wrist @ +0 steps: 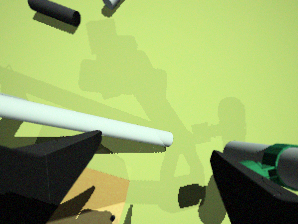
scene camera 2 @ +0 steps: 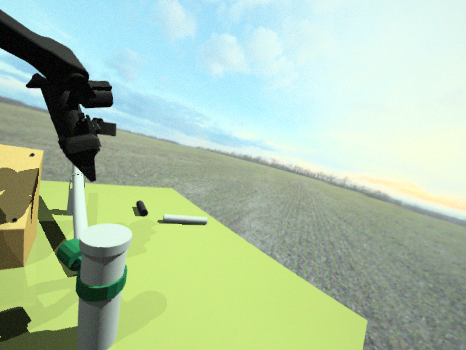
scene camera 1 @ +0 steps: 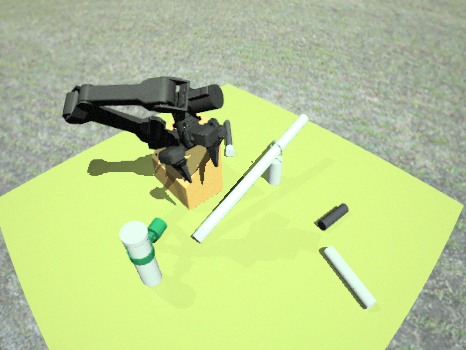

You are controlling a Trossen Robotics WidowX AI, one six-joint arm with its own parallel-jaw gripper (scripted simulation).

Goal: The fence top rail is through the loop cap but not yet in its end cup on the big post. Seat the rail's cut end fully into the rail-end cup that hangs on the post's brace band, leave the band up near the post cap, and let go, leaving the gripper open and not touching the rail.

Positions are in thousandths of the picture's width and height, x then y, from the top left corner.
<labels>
gripper: wrist 522, 650; scene camera 2 194, 507; scene camera 1 439, 499
</labels>
